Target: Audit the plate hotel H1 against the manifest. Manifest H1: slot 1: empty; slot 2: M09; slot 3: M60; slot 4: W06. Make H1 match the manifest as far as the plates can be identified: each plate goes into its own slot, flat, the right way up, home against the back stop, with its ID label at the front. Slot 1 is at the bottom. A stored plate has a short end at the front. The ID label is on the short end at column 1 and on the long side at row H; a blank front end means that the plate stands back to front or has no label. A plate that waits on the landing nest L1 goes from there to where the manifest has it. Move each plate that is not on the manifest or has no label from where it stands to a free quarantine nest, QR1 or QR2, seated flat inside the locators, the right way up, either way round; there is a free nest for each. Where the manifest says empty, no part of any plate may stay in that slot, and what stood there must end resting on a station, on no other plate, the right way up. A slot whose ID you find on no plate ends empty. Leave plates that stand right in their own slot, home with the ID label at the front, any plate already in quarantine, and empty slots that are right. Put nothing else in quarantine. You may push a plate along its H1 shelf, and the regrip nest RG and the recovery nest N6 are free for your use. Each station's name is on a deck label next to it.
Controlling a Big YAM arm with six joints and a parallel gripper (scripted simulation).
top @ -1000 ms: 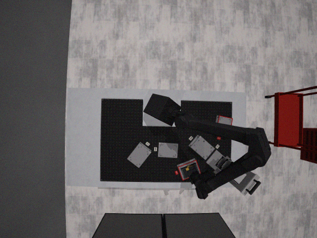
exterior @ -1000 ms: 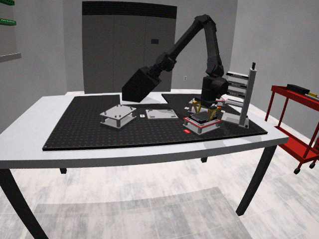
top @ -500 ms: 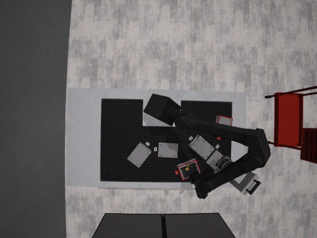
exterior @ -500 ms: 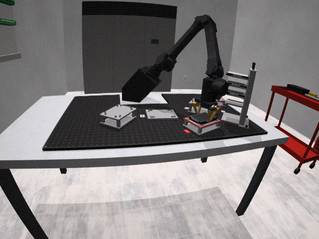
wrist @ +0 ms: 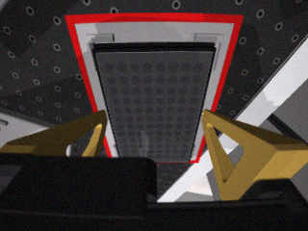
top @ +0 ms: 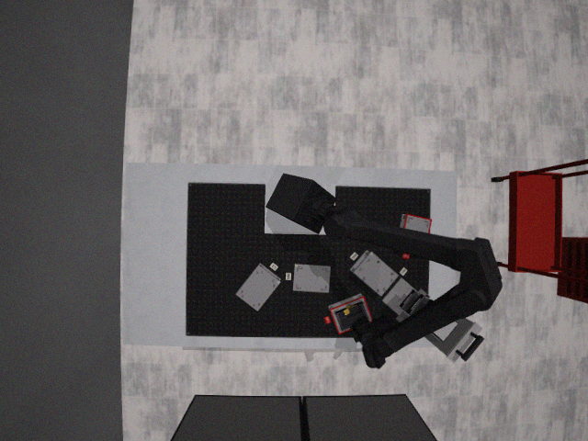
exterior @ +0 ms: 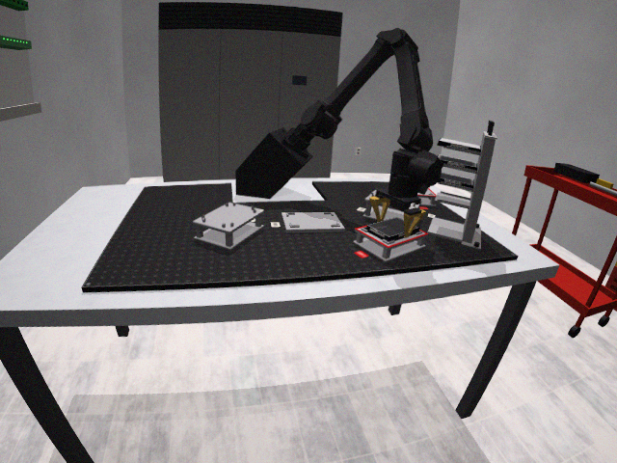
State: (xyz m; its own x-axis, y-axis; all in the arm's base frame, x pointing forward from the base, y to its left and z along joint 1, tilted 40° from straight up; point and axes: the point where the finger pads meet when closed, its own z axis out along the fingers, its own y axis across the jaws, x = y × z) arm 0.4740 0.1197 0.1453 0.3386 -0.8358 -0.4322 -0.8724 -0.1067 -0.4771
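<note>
My gripper is now 20 mm above the red-framed quarantine nest. The rest, counted from my hand: hotel base 60 mm behind, 250 mm to the left, 50 mm below; QR2 label 260 mm behind, 260 mm to the left, 50 mm below; H1 deck label 190 mm behind, 250 mm to the left, 50 mm below.
</note>
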